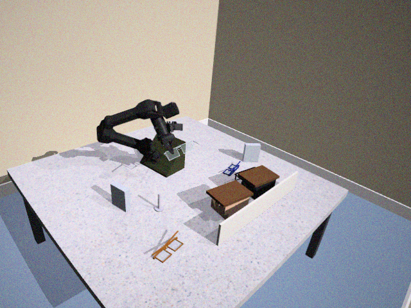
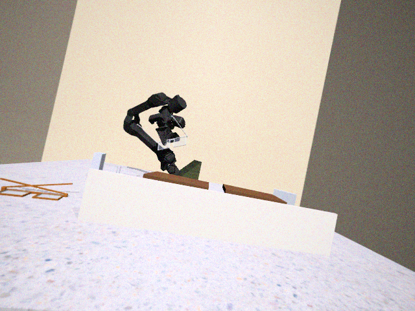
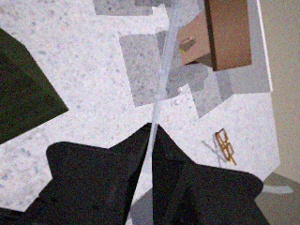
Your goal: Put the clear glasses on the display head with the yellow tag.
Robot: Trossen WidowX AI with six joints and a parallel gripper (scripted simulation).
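Now: the skin-coloured head 25 cm ahead of my gripper tip, 14 cm below it and 11 cm to the left of it. From my gripper tip the other things lie so: metal stand post (18 cm below, 13 cm to the right, 9 cm ahead); white wall (38 cm ahead, 23 cm to the left, 15 cm below); dark head (33 cm to the left, 23 cm ahead, 14 cm below).
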